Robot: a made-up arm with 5 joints. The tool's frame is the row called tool. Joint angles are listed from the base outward. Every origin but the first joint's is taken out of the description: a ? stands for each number. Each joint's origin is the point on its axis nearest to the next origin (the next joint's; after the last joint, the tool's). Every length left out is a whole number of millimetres.
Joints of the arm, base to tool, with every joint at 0 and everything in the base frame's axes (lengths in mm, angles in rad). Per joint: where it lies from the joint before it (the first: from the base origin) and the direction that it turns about. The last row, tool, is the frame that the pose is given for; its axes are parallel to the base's.
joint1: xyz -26 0 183 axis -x
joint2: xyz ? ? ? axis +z
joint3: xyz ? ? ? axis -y
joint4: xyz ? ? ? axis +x
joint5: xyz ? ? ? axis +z
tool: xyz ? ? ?
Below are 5 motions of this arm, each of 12 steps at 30 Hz.
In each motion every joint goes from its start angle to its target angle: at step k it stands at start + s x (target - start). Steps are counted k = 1, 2, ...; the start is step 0. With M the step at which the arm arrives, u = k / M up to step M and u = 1 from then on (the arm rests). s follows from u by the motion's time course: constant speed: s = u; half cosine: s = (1 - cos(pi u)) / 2; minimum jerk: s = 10 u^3 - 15 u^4 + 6 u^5.
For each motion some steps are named. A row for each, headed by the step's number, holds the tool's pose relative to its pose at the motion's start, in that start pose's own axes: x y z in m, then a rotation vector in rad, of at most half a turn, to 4 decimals.
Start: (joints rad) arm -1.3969 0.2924 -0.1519 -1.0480 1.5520
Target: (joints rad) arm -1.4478 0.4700 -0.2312 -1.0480 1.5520
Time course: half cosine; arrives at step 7
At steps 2, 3, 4, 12:
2: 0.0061 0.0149 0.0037 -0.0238 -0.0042 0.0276
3: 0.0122 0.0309 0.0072 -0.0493 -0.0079 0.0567
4: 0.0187 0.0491 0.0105 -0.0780 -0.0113 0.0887
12: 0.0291 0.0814 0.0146 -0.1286 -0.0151 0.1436

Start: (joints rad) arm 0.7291 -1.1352 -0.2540 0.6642 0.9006
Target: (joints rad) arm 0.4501 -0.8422 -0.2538 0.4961 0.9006
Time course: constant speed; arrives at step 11
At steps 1, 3, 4, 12:
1: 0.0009 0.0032 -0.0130 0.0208 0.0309 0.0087
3: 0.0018 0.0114 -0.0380 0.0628 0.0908 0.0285
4: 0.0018 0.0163 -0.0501 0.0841 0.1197 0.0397
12: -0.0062 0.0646 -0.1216 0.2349 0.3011 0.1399

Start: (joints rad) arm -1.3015 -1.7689 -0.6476 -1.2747 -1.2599
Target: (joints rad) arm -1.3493 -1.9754 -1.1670 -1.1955 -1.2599
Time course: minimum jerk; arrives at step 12
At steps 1, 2, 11, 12:
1: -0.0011 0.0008 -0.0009 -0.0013 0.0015 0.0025
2: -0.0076 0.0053 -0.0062 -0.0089 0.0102 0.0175
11: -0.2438 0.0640 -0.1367 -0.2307 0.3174 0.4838
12: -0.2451 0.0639 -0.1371 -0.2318 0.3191 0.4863

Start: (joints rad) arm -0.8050 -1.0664 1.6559 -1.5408 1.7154
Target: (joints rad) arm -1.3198 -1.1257 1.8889 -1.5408 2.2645
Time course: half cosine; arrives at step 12
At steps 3, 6, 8, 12:
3: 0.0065 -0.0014 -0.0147 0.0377 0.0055 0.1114
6: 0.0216 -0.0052 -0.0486 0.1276 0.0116 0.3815
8: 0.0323 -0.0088 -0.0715 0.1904 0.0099 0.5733
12: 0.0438 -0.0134 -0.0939 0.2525 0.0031 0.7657

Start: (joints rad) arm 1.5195 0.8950 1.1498 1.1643 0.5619
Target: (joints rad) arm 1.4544 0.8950 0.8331 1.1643 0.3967
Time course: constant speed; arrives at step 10
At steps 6, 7, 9, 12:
6: -0.0221 -0.0718 -0.0172 0.0319 0.0321 -0.2540
7: -0.0272 -0.0837 -0.0204 0.0374 0.0377 -0.2963
9: -0.0387 -0.1072 -0.0272 0.0485 0.0494 -0.3807
12: -0.0451 -0.1189 -0.0307 0.0541 0.0554 -0.4228

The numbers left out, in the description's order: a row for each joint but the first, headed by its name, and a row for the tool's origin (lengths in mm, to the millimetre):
joint2: 0 -136 94
joint3: -92 233 0
joint4: 443 0 -96
joint5: 0 -34 163
tool: 86 144 0

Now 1 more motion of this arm.
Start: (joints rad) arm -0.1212 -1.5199 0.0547 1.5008 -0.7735
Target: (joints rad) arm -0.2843 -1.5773 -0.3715 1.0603 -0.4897
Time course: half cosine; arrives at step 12
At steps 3, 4, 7, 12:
3: 0.0205 -0.0302 -0.0007 -0.0467 -0.0431 -0.0452
4: 0.0339 -0.0521 -0.0022 -0.0827 -0.0697 -0.0771
7: 0.0759 -0.1358 -0.0145 -0.2329 -0.1363 -0.1938
12: 0.1052 -0.2236 -0.0362 -0.3984 -0.1504 -0.3056

